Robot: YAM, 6 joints.
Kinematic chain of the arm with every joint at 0, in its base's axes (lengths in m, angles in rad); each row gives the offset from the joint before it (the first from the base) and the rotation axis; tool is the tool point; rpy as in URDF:
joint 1: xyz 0 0 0.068 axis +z
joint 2: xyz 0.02 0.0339 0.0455 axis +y
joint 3: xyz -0.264 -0.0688 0 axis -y
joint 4: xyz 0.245 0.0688 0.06 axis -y
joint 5: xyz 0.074 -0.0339 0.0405 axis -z
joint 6: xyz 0.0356 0 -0.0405 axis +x
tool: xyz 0 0 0 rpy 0 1.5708 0
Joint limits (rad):
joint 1: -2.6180..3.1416
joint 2: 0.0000..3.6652
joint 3: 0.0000..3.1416
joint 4: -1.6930..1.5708
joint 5: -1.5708..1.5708
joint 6: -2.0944..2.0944
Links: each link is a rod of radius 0.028 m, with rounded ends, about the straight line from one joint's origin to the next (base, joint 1, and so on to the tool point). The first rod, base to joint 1, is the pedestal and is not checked.
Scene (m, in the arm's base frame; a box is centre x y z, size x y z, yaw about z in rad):
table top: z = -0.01
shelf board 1: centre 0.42 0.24 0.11 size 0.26 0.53 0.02 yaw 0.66
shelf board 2: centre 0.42 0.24 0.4 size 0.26 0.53 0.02 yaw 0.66
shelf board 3: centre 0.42 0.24 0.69 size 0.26 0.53 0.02 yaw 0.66
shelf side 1: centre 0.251 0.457 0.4 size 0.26 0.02 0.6 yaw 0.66
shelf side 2: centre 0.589 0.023 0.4 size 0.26 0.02 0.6 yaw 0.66
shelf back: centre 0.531 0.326 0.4 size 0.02 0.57 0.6 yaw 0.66
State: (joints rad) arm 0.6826 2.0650 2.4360 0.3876 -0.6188 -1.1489
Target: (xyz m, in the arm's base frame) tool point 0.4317 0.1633 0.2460
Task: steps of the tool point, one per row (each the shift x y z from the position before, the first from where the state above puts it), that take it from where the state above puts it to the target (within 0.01 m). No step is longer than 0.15 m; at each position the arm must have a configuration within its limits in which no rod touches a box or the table.
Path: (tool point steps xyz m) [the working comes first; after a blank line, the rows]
Joints at the target: 0.3134 1.9823 1.4789 0.0583 -0.6753 -1.1489
Straight joint move there: touches shelf board 2.

1: 0.0198 -0.1100 0.0065
2: -0.0195 -0.1005 -0.0068
3: -0.0491 -0.0772 -0.0198
4: 0.0344 0.0143 -0.0935
5: 0.0043 0.0182 -0.1015
6: -0.0274 0.0161 -0.1004
7: 0.0556 0.0308 0.0109
8: 0.0515 0.0395 -0.0001
9: 0.0441 0.0470 -0.0108

